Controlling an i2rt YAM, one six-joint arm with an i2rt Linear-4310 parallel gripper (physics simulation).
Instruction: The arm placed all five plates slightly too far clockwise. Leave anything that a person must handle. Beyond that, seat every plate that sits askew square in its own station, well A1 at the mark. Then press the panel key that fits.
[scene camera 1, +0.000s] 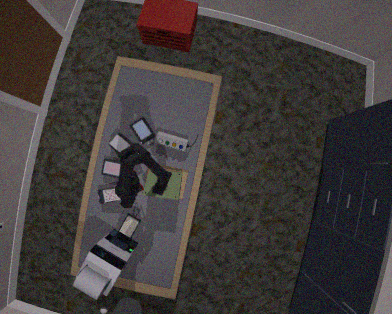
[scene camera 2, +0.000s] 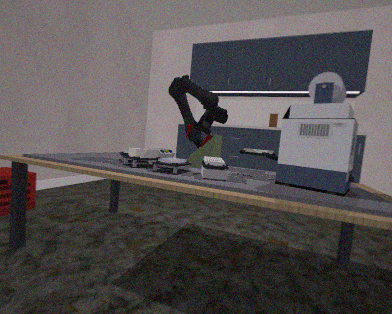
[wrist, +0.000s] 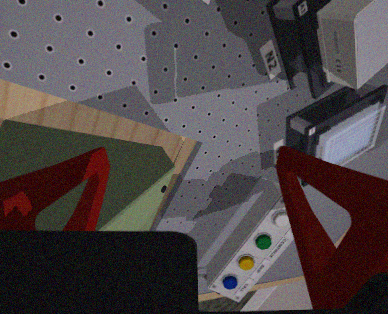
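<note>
My gripper is open and empty, above the table. A deep pale plate sits in the black station labelled N2. A clear bluish plate sits in the black station beside it; a finger partly covers that label. A pink plate and a red-dotted plate are in stations farther along. A beige plate is on the tray of the white machine. The key panel has white, green, yellow and blue keys. Small angles of the plates and their A1 wells are hard to tell.
The white machine stands at one end of the table. A green board on a wooden base is at the arm's foot. A cable runs from the panel. A red cabinet stands beyond the table.
</note>
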